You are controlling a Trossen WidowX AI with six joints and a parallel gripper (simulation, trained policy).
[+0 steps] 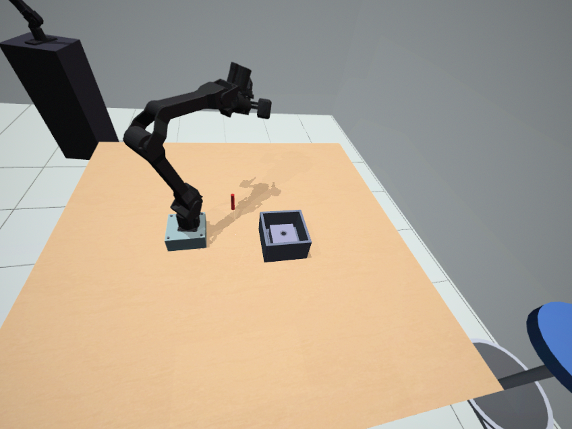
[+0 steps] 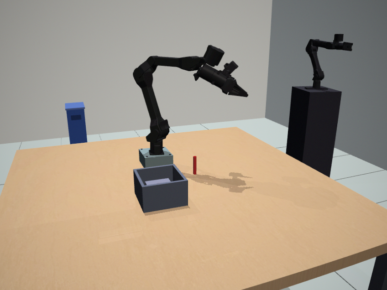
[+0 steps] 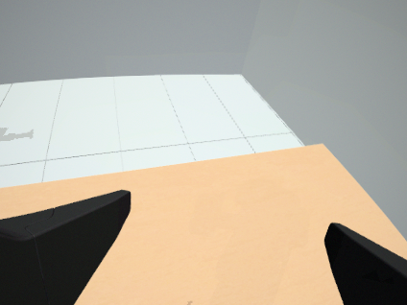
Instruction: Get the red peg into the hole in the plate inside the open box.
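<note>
The red peg lies 31 cm below my gripper tip, 20 cm to the right of it and 6 cm behind it. Also, from my gripper tip: plate 37 cm to the right, 30 cm below, 13 cm ahead; dark grey box 37 cm to the right, 32 cm below, 13 cm ahead.
</note>
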